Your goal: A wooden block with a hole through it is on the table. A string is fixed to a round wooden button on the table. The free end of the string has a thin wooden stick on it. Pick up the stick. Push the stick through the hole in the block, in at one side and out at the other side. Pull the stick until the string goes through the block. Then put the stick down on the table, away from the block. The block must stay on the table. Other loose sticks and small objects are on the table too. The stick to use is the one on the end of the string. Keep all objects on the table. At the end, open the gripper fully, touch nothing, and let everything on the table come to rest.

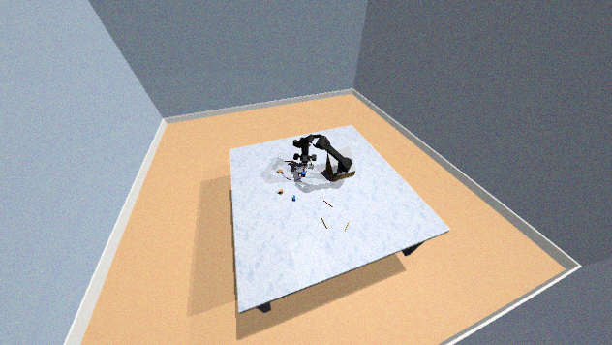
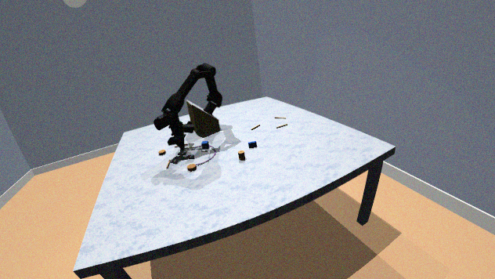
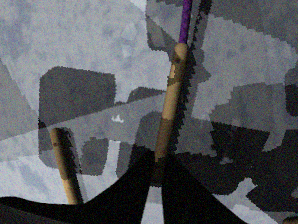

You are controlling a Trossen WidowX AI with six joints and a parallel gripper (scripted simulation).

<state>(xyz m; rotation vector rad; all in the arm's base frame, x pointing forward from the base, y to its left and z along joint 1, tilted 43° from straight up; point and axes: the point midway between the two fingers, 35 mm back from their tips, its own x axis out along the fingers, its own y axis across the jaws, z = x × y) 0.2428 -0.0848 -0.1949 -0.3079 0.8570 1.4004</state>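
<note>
The thin stick is 4 cm to the left of my gripper tip, 1 cm ahead of it and 1 cm above it. The rest, counted from my gripper tip: blue block (12 cm to the left, 4 cm ahead, 1 cm above); then short wooden cylinder (24 cm to the left, 24 cm ahead, 2 cm above).
</note>
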